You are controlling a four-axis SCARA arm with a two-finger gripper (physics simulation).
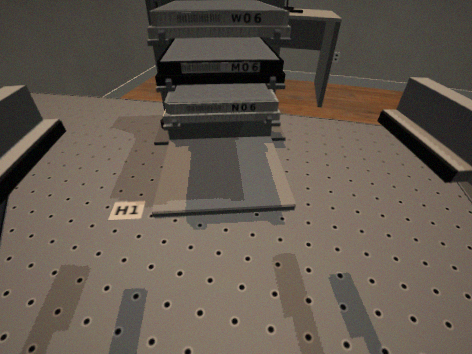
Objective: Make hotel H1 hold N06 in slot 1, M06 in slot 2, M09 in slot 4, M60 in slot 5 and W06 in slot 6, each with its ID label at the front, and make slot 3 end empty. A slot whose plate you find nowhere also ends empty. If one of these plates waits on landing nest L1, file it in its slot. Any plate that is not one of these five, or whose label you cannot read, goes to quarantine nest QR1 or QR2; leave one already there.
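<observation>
Hotel H1 (170, 185) stands ahead; its top is cut off by the upper edge. Plate N06 (222, 96), grey, lies in the lowest visible level. Plate M06 (220, 50), with a black rim, lies in the level above. Plate W06 (217, 19), grey, lies in the third level from the bottom, directly above M06. All three ID labels face the front. Slot numbers cannot be read, and higher levels are hidden. M09 and M60 do not show. My gripper (227, 100) is open and empty, in front of the hotel, with its fingers wide apart at left and right.
The H1 sign (127, 210) lies on the perforated deck (210, 300), left of the hotel's base. Shadows fall across the deck. A grey table (327, 45) stands behind at the right on the wooden floor (370, 100). Neither landing nor quarantine nests show.
</observation>
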